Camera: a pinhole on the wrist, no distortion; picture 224 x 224 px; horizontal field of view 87.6 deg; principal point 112.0 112.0 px. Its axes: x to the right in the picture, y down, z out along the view. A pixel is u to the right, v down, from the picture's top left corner.
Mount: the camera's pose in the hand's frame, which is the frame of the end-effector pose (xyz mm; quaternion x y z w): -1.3 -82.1 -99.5 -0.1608 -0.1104 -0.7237 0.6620
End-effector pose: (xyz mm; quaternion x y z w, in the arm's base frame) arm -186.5 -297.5 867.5 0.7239 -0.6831 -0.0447 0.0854
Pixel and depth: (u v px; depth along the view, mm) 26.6 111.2 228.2
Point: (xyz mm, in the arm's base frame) -347.6 -337.5 850.7
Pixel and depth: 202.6 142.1 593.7
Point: 7.8 -488.8 216.7
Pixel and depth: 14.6 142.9 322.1
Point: -467.1 -447.8 835.4
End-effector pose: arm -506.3 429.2 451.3 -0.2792 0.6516 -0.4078 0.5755
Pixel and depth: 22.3 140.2 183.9
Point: -492.8 426.2 319.4
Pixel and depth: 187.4 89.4 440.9
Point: -101.2 309.9 631.5
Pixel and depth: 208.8 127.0 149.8
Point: -442.3 320.1 561.2
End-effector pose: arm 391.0 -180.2 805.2 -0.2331 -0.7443 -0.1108 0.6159
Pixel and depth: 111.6 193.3 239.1
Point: 265.1 -98.1 961.0
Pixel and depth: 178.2 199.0 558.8
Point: -212.7 -35.0 1143.2
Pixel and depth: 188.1 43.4 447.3
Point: -32.2 -170.8 492.7
